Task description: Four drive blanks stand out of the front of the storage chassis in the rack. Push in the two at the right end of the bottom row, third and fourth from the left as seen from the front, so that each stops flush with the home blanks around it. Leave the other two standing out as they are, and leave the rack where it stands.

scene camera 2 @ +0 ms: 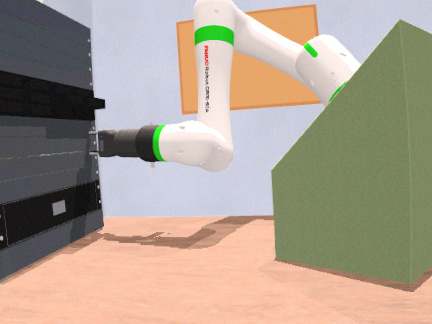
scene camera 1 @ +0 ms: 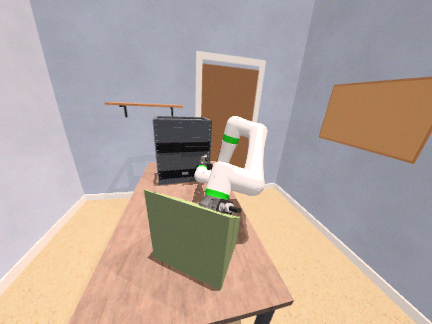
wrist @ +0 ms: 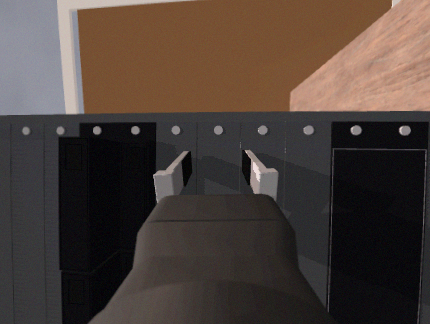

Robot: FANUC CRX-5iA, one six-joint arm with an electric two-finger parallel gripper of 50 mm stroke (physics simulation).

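Places are measured from the arm's base along level axes (x ahead, y left, z up), in centimetres.
Where they show: gripper, fingertip midpoint: (scene camera 2: 91, 142) (scene camera 1: 205, 157) (wrist: 216, 161); arm's base, link origin: (scene camera 1: 212, 209).
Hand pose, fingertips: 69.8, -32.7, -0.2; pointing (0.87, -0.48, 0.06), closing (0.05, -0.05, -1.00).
Things, the pixels of their top centre, and the offset from my fingertips, as dx, dy, dz. "pt": a spot on its surface instead. Level surfaces: height alone.
- end, surface spot: (wrist: 135, 170) pt -0.6, +1.2, +7.9
- black panel, top centre: (scene camera 2: 55, 190) (scene camera 1: 184, 168) +5.9, +19.2, -11.2
- wooden table, surface height: dz -26.6
The rack (scene camera 1: 182, 132) (scene camera 2: 45, 145) stands at the table's far end. Its black storage chassis (scene camera 1: 172, 147) (scene camera 2: 45, 97) (wrist: 137, 200) lies above my gripper. In the wrist view the rack's right side is at the top and its upper side at the left. There two dark blanks (wrist: 74, 205) (wrist: 75, 300) stand out, apparently in the upper row near the right end. The lower-row area at that end (wrist: 135, 170) looks level, but it is dark. My gripper (scene camera 2: 93, 142) (wrist: 216, 161) is open and empty, its tips close to the grey panels below the chassis. Contact cannot be told.
A black panel (scene camera 2: 30, 217) (wrist: 377, 220) with a pale label sits lower in the rack. A large green sloped block (scene camera 1: 192, 235) (scene camera 2: 345, 200) stands on the wooden table (scene camera 1: 120, 270) (scene camera 2: 200, 285) in front. The arm (scene camera 1: 240, 177) (scene camera 2: 215, 90) reaches past it towards the rack's right side.
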